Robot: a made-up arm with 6 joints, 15 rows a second.
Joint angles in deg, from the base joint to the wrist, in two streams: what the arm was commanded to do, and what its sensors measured. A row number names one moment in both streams.
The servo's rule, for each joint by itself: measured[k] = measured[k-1] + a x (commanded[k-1-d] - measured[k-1]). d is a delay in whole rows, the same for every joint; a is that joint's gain. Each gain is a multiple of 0.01, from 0.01 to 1. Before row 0 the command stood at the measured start. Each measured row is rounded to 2 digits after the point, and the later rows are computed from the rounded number. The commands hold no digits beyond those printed.
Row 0, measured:
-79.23 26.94 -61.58 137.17 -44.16 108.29
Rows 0 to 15, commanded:
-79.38 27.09 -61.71 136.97 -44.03 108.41
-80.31 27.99 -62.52 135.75 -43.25 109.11
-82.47 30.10 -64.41 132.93 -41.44 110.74
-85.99 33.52 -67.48 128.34 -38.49 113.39
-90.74 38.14 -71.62 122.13 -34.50 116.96
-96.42 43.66 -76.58 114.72 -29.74 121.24
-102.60 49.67 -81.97 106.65 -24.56 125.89
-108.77 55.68 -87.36 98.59 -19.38 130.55
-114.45 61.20 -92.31 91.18 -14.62 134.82
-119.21 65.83 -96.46 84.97 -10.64 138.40
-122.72 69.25 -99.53 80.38 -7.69 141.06
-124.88 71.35 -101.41 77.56 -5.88 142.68
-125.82 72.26 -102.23 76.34 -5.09 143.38
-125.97 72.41 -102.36 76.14 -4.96 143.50
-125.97 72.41 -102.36 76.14 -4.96 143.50
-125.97 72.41 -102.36 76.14 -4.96 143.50
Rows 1 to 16, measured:
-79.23 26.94 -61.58 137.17 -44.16 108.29
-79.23 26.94 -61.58 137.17 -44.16 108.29
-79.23 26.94 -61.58 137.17 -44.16 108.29
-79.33 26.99 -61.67 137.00 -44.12 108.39
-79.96 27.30 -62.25 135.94 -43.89 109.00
-81.57 28.17 -63.72 133.38 -43.23 110.48
-84.40 29.83 -66.28 129.10 -41.95 112.95
-88.46 32.41 -69.91 123.18 -39.94 116.36
-93.55 35.90 -74.45 115.99 -37.19 120.51
-99.34 40.17 -79.56 108.05 -33.78 125.08
-105.38 44.98 -84.86 100.01 -29.89 129.73
-111.18 50.01 -89.93 92.50 -25.77 134.06
-116.32 54.91 -94.37 86.10 -21.68 137.75
-120.42 59.36 -97.88 81.24 -17.90 140.56
-123.27 63.08 -100.28 78.11 -14.65 142.36
-124.90 65.93 -101.61 76.61 -12.07 143.23
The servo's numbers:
d 3
a 0.64 0.31 0.68 0.85 0.27 0.85

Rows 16 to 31, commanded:
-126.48 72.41 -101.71 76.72 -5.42 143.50
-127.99 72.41 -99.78 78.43 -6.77 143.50
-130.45 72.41 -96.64 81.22 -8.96 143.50
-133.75 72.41 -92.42 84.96 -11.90 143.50
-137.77 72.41 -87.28 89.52 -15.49 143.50
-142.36 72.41 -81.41 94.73 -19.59 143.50
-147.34 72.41 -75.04 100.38 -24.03 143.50
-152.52 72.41 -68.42 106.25 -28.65 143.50
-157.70 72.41 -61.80 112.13 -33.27 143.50
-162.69 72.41 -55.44 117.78 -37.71 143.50
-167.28 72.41 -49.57 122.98 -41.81 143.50
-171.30 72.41 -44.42 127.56 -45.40 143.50
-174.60 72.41 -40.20 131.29 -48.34 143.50
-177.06 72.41 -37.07 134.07 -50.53 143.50
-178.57 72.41 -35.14 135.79 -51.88 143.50
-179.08 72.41 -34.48 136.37 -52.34 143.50
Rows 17 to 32, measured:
-125.58 67.94 -102.12 76.21 -10.15 143.46
-125.83 69.33 -102.28 76.15 -8.75 143.49
-125.92 70.28 -102.33 76.14 -7.73 143.50
-126.28 70.94 -101.91 76.63 -7.11 143.50
-127.37 71.40 -100.46 78.16 -7.02 143.50
-129.34 71.71 -97.86 80.76 -7.54 143.50
-132.16 71.93 -94.16 84.33 -8.72 143.50
-135.75 72.08 -89.48 88.74 -10.55 143.50
-139.98 72.18 -83.99 93.83 -12.99 143.50
-144.69 72.25 -77.90 99.40 -15.97 143.50
-149.70 72.30 -71.45 105.22 -19.39 143.50
-154.82 72.33 -64.89 111.09 -23.14 143.50
-159.86 72.35 -58.46 116.78 -27.07 143.50
-164.61 72.37 -52.41 122.05 -31.05 143.50
-168.89 72.38 -46.98 126.73 -34.92 143.50
-172.54 72.39 -42.37 130.61 -38.54 143.50

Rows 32 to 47, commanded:
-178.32 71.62 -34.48 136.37 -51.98 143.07
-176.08 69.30 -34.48 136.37 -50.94 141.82
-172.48 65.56 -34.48 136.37 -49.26 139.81
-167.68 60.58 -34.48 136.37 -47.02 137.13
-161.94 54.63 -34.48 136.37 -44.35 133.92
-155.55 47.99 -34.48 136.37 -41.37 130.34
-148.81 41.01 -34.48 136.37 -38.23 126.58
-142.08 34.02 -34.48 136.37 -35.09 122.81
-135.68 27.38 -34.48 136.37 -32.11 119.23
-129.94 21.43 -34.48 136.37 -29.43 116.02
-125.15 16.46 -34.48 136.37 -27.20 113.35
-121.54 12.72 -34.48 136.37 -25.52 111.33
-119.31 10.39 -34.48 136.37 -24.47 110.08
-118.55 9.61 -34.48 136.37 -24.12 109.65
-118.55 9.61 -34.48 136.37 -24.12 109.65
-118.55 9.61 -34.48 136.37 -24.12 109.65
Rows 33 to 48, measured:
-175.43 72.40 -38.77 133.55 -41.78 143.50
-177.44 72.40 -36.30 135.45 -44.51 143.50
-178.49 72.40 -35.06 136.23 -46.62 143.50
-178.38 72.16 -34.67 136.35 -48.07 143.13
-176.91 71.27 -34.54 136.37 -48.84 142.02
-174.07 69.50 -34.50 136.37 -48.95 140.14
-169.98 66.73 -34.49 136.37 -48.43 137.58
-164.83 62.98 -34.48 136.37 -47.33 134.47
-158.89 58.33 -34.48 136.37 -45.72 130.96
-152.44 52.96 -34.48 136.37 -43.70 127.24
-145.81 47.09 -34.48 136.37 -41.38 123.47
-139.33 40.98 -34.48 136.37 -38.88 119.87
-133.32 34.92 -34.48 136.37 -36.33 116.60
-128.09 29.20 -34.48 136.37 -33.86 113.84
-123.90 24.09 -34.48 136.37 -31.61 111.71
-120.96 19.84 -34.48 136.37 -29.68 110.32

